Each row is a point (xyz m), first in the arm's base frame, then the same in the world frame.
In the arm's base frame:
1: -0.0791 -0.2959 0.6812
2: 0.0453 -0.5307 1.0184
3: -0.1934 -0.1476 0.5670
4: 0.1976 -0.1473 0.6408
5: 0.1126 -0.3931 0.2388
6: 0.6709 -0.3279 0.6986
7: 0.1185 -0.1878 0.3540
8: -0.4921 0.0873 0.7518
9: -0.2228 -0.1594 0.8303
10: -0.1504 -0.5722 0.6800
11: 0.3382 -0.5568 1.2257
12: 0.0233 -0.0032 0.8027
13: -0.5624 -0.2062 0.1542
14: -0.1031 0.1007 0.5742
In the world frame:
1: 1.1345 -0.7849 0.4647
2: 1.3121 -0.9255 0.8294
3: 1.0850 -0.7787 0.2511
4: 0.8342 -0.8257 0.5565
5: 0.8894 -0.3585 0.4674
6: 0.6262 -0.7542 1.0165
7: 0.8067 -0.5693 0.4027
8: 1.2277 -1.0745 -0.0147
9: 1.2119 -0.9901 0.3488
10: 1.3487 -0.6302 0.5725
11: 1.1970 -1.0711 1.1376
12: 0.9337 -1.0468 0.4203
13: 1.2271 -0.4186 -0.1490
14: 0.8761 -0.9218 0.1752

